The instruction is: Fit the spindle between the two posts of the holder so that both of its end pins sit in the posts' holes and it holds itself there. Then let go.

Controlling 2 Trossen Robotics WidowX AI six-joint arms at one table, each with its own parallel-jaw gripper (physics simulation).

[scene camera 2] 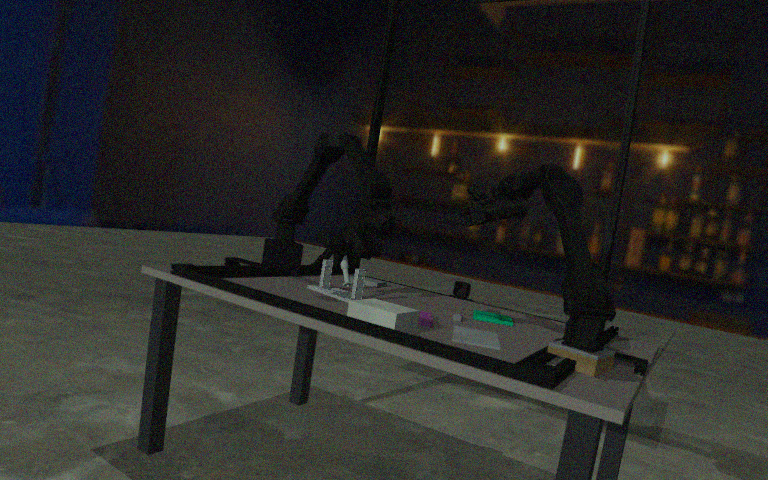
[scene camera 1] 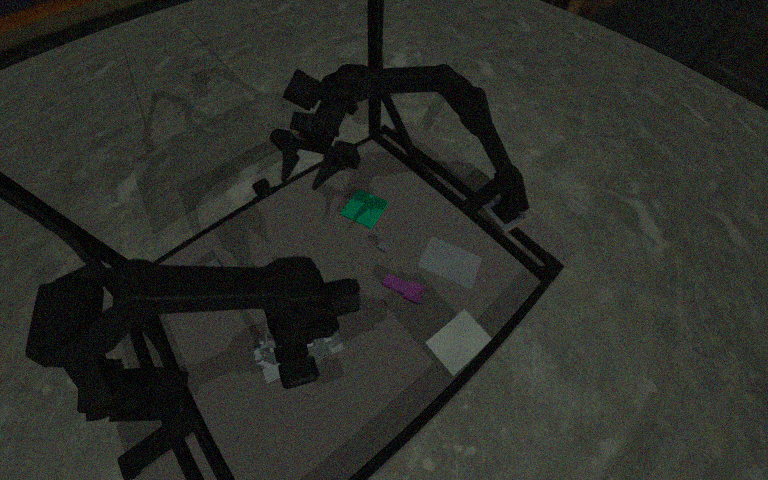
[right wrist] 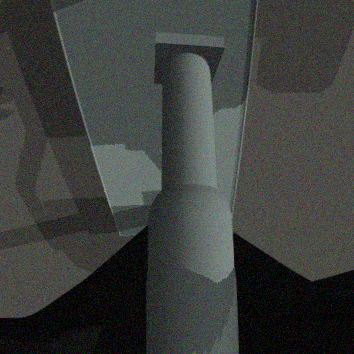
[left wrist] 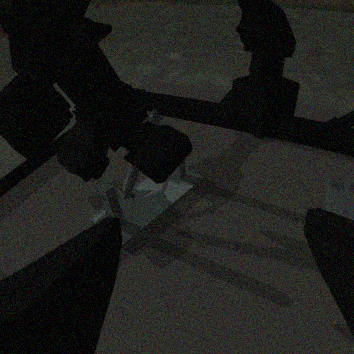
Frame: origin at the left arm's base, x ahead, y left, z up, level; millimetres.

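Seen in the pictures: left gripper, fingertip midpoint: (scene camera 2: 445, 220) (scene camera 1: 297, 185) (left wrist: 213, 224); right gripper, fingertip midpoint: (scene camera 2: 338, 270) (scene camera 1: 284, 348) (right wrist: 183, 234); left arm's base at its link origin: (scene camera 2: 582, 346) (scene camera 1: 505, 212); right arm's base at its link origin: (scene camera 2: 284, 241) (scene camera 1: 134, 393) (left wrist: 265, 80).
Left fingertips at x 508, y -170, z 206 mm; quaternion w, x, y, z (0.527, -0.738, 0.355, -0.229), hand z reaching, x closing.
Note:
Pixels of each thing's top centre, then the offset from my left fingertips to it.
- holder at its top centre: (right wrist: 164, 115) (left wrist: 149, 196) (scene camera 1: 299, 348) (scene camera 2: 339, 292) dx +145, dy +222, dz -237 mm
- green tile at its top centre: (scene camera 2: 492, 316) (scene camera 1: 364, 207) dx -169, dy -55, dz -236 mm
- magenta block at its top centre: (scene camera 2: 424, 315) (scene camera 1: 403, 286) dx -137, dy +208, dz -231 mm
- pale flat sheet at its top centre: (scene camera 2: 475, 335) (scene camera 1: 450, 261) dx -285, dy +208, dz -241 mm
- whitish box at its top centre: (scene camera 2: 384, 305) (scene camera 1: 459, 341) dx -165, dy +386, dz -196 mm
- small grey piece at its top centre: (scene camera 2: 458, 314) (scene camera 1: 383, 245) dx -150, dy +84, dz -231 mm
The pale spindle (scene camera 2: 344, 272) (right wrist: 192, 225) is steeply tilted in my right gripper (scene camera 2: 344, 255) (right wrist: 183, 234), which is shut on its thicker part. Its lower end, with a square flange, hangs over the base plate of the holder (right wrist: 120, 100) in the right wrist view. The pale holder (scene camera 1: 271, 371) (scene camera 2: 325, 275) (left wrist: 145, 210) stands on the table; in scene camera 2 the spindle shows between its two upright posts. The end pins and the posts' holes cannot be made out. The right arm hides much of the holder in scene camera 1. My left gripper (scene camera 1: 300, 182) (left wrist: 213, 224) is open and empty, high above the table.
A green tile (scene camera 1: 364, 208) (scene camera 2: 493, 318), a magenta block (scene camera 1: 403, 288) (scene camera 2: 425, 319), a pale flat sheet (scene camera 1: 450, 262) (scene camera 2: 476, 337) and a whitish box (scene camera 1: 459, 341) (scene camera 2: 380, 312) lie on the table. A small grey piece (scene camera 1: 380, 246) (scene camera 2: 457, 318) lies near the green tile.

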